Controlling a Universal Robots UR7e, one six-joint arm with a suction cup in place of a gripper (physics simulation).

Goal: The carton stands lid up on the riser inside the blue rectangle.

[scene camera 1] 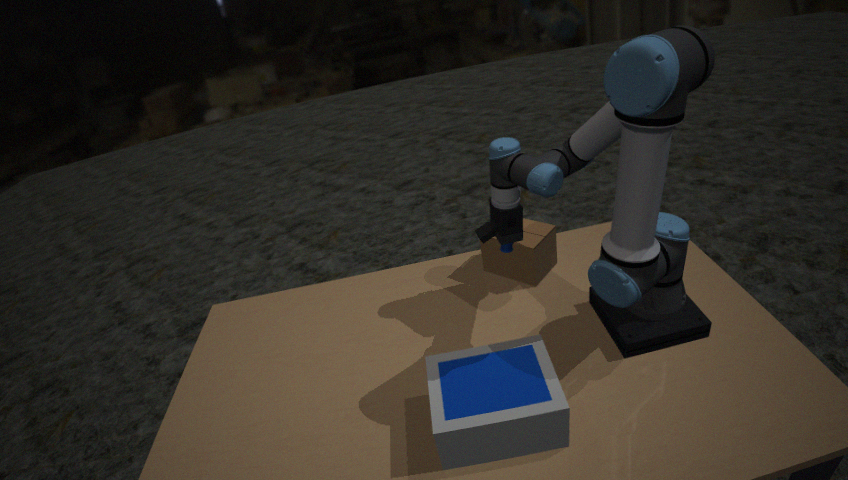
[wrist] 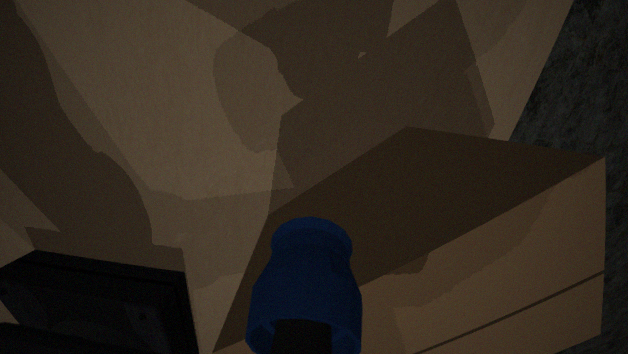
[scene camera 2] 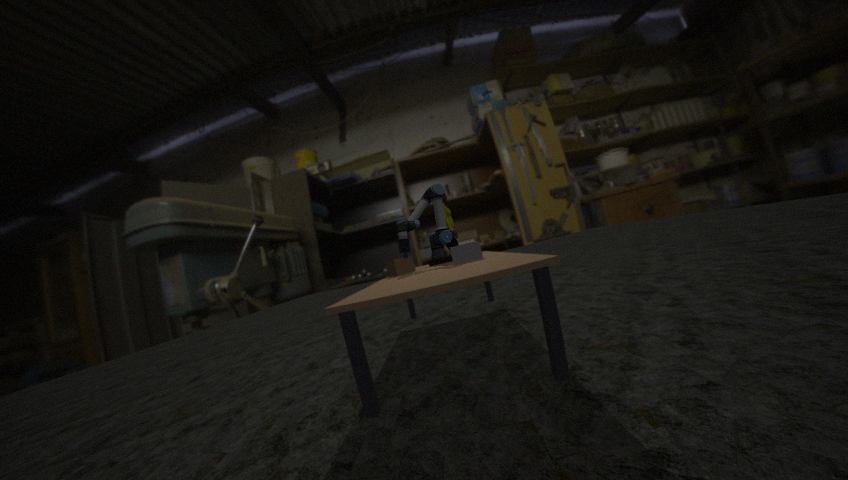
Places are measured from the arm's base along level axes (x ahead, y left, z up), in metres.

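Where they show: hand, its tool point: (scene camera 1: 506,248) (wrist: 311,251) (scene camera 2: 406,257); arm's base, origin of its link: (scene camera 1: 653,299) (scene camera 2: 439,257).
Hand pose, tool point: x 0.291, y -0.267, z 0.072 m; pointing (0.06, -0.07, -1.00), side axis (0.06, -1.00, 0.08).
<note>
Things, the pixels of their top centre, and the offset from my tool point. Level surfaces: height alone.
- brown carton, centre of its top: (wrist: 425,350) (scene camera 1: 517,229) (scene camera 2: 398,258) 0.053 m back, 0.066 m right, 0.011 m up
- wooden table, height of its surface: 0.119 m down
- grey riser, centre of its top: (scene camera 1: 491,380) (scene camera 2: 463,244) 0.165 m ahead, 0.440 m left, 0.001 m up
- blue rectangle, centre of its top: (scene camera 1: 491,380) 0.165 m ahead, 0.440 m left, 0.001 m up
The brown carton (scene camera 1: 529,257) (wrist: 439,185) stands on the wooden table (scene camera 1: 295,370) near its back edge, with the seamed lid face up. It is small and dim in scene camera 2 (scene camera 2: 401,265). My blue suction cup (scene camera 1: 505,246) (wrist: 311,233) points down and sits low against the carton's left side face, below its top edge. I see no seal on a face, and the carton rests on the table. The grey riser (scene camera 1: 498,438) (scene camera 2: 465,251) with the blue rectangle (scene camera 1: 493,382) on top stands at the table's front, well apart from the carton.
The arm's black base (scene camera 1: 651,327) stands on the table to the right of the carton. The table's back edge runs just behind the carton, with dark floor beyond. Heavy shadows fall across the table between carton and riser.
</note>
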